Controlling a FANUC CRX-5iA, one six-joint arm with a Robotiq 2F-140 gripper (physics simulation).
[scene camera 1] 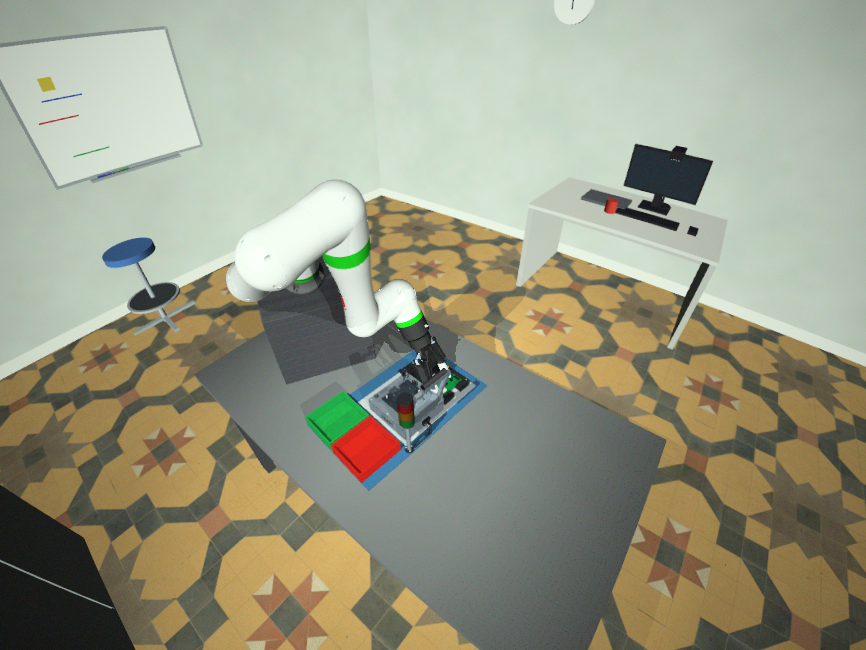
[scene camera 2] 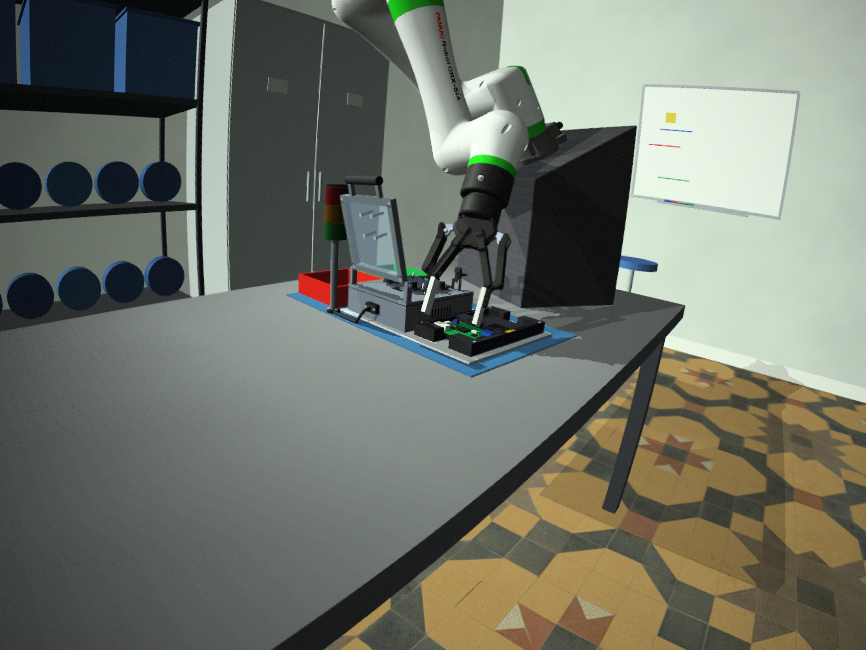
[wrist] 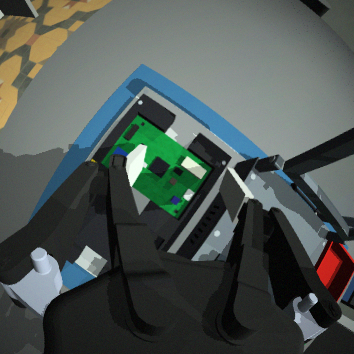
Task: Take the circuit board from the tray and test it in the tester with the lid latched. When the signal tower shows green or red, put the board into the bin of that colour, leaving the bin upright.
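Note:
The green circuit board lies flat in the black tray. My gripper is open and empty, pointing down low over the tray. In the wrist view its left fingertip overlaps the board and its right one overlaps the tester's near edge. The grey tester has its clear lid standing up, open. The signal tower shows dim red, amber and green segments. The green bin and red bin stand upright.
A blue mat lies under the tray, tester and bins. The raised lid and signal tower stand tall beside the gripper. A dark block rises behind, close to the arm. A cable runs from the tester's side.

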